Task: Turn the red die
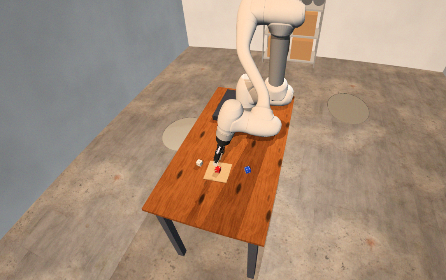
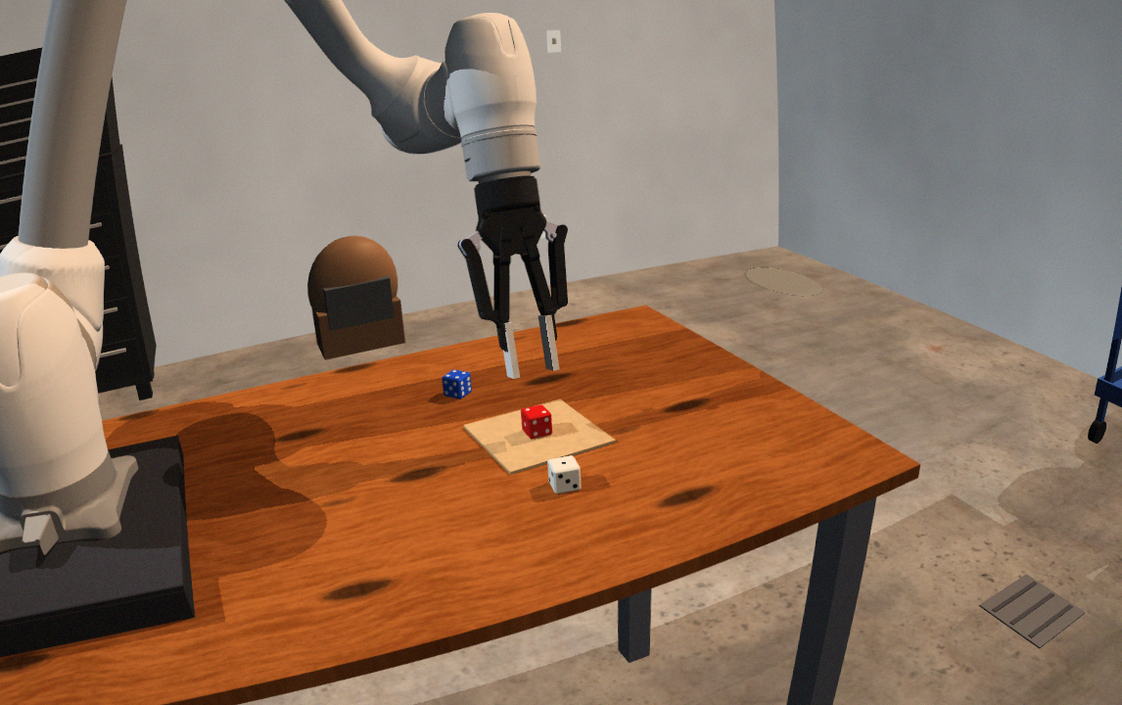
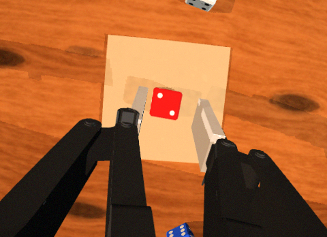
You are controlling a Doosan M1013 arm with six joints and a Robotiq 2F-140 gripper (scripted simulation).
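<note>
Now: the red die 10 cm below my hand and 1 cm to the right of it. The rest, counted from my hand: tan mat (11 cm below, 1 cm to the right); white die (14 cm to the right, 10 cm below, 1 cm behind); blue die (16 cm to the left, 10 cm below, 6 cm behind).
</note>
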